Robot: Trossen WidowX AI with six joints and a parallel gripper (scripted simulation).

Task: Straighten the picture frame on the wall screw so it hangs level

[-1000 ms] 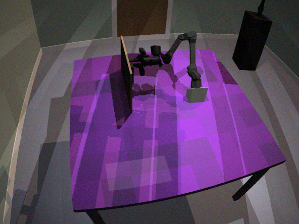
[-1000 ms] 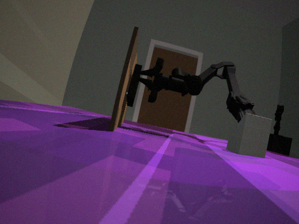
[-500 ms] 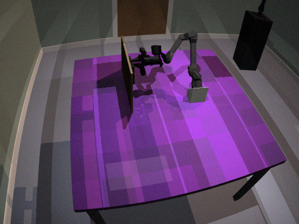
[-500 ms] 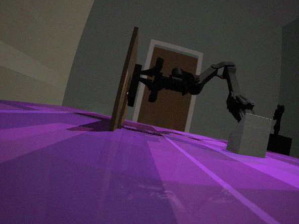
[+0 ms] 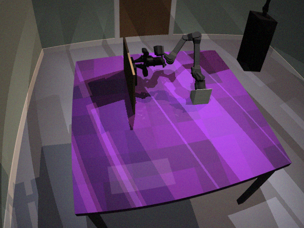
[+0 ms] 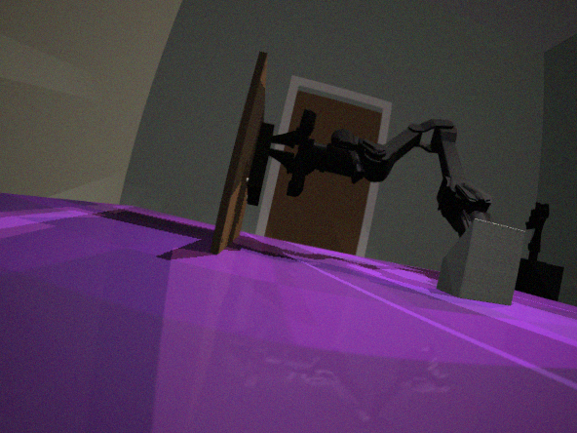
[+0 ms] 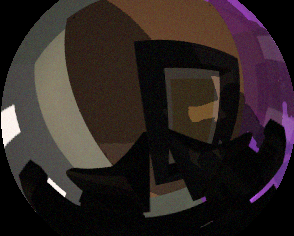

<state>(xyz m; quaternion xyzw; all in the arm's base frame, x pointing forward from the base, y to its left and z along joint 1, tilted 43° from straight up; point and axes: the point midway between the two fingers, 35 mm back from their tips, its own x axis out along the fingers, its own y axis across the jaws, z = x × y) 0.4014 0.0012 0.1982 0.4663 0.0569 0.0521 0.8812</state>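
Now: gripper tip 5 cm above the dark picture frame and 1 cm to the right of it. Also, from my gripper tip: wooden wall panel (6 cm below, 2 cm ahead).
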